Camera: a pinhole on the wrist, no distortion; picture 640 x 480 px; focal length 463.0 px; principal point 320.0 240.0 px. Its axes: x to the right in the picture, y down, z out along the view. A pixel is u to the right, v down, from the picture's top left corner.
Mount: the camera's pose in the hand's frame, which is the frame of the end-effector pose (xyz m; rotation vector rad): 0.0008 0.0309 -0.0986 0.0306 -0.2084 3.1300
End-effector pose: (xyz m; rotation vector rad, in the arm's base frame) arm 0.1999 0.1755 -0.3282 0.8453 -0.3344 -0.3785
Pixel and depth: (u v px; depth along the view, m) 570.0 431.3 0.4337
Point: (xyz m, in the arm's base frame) -0.1725 -0.0507 -0.3230
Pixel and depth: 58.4 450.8 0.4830
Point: 0.2519 -0.3307 -0.2710
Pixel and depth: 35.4 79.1 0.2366
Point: 0.2867 0.0616 -0.1563
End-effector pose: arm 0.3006 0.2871 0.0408 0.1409 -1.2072 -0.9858
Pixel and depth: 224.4 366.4 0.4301
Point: -0.0350 0.2558 0.1527
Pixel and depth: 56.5 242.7 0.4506
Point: 0.0027 0.2166 0.3495
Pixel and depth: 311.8 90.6 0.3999
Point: 0.0997 0.4626 0.2390
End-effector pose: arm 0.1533 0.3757 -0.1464 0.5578 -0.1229 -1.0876
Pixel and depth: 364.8 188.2 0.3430
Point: 0.0709 0.3147 0.0811
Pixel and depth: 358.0 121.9 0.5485
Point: 0.0479 0.2660 0.3042
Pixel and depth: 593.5 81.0 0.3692
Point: 0.0372 0.4874 0.1895
